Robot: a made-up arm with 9 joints. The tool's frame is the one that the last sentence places. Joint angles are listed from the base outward.
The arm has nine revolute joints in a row. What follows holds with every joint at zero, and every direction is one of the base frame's.
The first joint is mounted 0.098 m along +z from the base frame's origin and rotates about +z.
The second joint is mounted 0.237 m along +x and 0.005 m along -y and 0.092 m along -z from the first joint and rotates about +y.
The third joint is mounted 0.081 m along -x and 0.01 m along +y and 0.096 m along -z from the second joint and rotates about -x.
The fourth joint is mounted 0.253 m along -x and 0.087 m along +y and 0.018 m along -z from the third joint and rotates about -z.
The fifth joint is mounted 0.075 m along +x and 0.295 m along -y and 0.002 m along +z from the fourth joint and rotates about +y.
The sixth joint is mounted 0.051 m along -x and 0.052 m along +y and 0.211 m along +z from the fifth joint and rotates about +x.
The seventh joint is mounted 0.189 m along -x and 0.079 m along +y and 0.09 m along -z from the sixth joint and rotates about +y.
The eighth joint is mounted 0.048 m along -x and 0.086 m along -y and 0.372 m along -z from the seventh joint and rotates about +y.
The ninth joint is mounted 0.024 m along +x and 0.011 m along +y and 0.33 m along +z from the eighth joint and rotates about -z.
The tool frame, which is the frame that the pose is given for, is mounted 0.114 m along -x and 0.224 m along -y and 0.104 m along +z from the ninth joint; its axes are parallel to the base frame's.
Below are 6 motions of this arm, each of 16 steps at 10 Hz.
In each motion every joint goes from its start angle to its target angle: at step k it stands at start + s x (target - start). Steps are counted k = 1, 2, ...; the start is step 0. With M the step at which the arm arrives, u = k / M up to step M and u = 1 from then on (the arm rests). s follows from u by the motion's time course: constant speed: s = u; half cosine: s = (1 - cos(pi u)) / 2; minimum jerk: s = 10 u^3 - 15 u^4 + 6 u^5.
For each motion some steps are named. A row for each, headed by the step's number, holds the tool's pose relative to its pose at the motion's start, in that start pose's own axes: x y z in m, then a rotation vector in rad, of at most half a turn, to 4 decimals.
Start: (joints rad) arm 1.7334 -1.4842 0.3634 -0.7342 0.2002 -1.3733 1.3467 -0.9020 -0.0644
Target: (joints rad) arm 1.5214 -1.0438 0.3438 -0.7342 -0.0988 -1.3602 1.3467 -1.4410 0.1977
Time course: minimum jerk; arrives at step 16
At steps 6, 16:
6: -0.0773 -0.0329 -0.0629 0.0123 -0.1806 -0.0153
16: -0.2236 -0.1592 -0.2776 0.1713 -0.5920 -0.0610

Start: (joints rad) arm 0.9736 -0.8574 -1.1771 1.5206 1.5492 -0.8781 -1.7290 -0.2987 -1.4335
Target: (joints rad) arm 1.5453 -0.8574 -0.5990 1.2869 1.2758 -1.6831 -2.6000 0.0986 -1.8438
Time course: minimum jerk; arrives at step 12
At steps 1, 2, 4, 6, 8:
1: 0.0014 -0.0023 0.0001 -0.0023 -0.0006 0.0087
2: 0.0098 -0.0161 0.0008 -0.0159 -0.0044 0.0608
4: 0.0699 -0.0887 0.0063 -0.0867 -0.0390 0.3618
6: 0.2017 -0.1705 0.0218 -0.1841 -0.1477 0.8626
8: 0.3421 -0.1912 0.0503 -0.2646 -0.3283 1.3490

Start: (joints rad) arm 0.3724 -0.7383 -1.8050 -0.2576 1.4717 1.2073 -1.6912 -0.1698 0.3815
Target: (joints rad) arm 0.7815 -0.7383 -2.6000 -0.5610 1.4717 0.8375 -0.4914 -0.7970 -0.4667
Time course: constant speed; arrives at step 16
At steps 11, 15, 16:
11: 0.4140 -0.1284 -0.0450 0.3858 1.0785 0.7462
15: 0.5408 -0.1562 -0.2064 0.7577 1.3498 0.9422
16: 0.5625 -0.1612 -0.2557 0.8679 1.3996 0.9822

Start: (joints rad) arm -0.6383 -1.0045 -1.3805 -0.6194 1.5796 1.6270 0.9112 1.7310 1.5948
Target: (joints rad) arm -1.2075 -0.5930 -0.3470 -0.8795 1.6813 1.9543 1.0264 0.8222 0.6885
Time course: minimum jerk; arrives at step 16
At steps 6, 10, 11, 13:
6: -0.0137 -0.2731 0.0060 0.5944 -0.0796 0.5034
10: 0.0907 -0.4721 -0.1876 1.5273 -0.4340 1.2998
11: 0.1151 -0.4728 -0.2257 1.7223 -0.5382 1.4523
13: 0.1430 -0.4603 -0.2668 1.9931 -0.6936 1.6462

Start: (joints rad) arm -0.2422 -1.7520 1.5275 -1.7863 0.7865 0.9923 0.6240 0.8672 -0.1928
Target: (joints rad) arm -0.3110 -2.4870 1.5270 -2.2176 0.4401 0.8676 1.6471 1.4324 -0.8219
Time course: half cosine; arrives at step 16
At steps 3, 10, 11, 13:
3: 0.0284 -0.0152 -0.0019 0.0150 0.1038 0.0585
10: 0.1450 -0.1316 -0.2072 0.2911 0.8025 0.4101
11: 0.1406 -0.1486 -0.2584 0.3557 0.8917 0.4482
13: 0.1197 -0.1746 -0.3466 0.4721 1.0269 0.5019

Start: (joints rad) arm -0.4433 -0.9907 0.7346 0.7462 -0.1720 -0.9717 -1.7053 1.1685 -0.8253
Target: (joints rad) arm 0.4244 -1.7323 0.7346 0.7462 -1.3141 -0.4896 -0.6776 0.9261 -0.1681
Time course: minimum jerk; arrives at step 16
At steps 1, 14, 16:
1: -0.0022 0.0012 -0.0009 0.0016 -0.0006 -0.0056
14: -0.0468 0.7880 0.0933 1.0761 0.1360 -2.1160
16: -0.0374 0.7908 0.1047 1.0928 0.1475 -2.1429

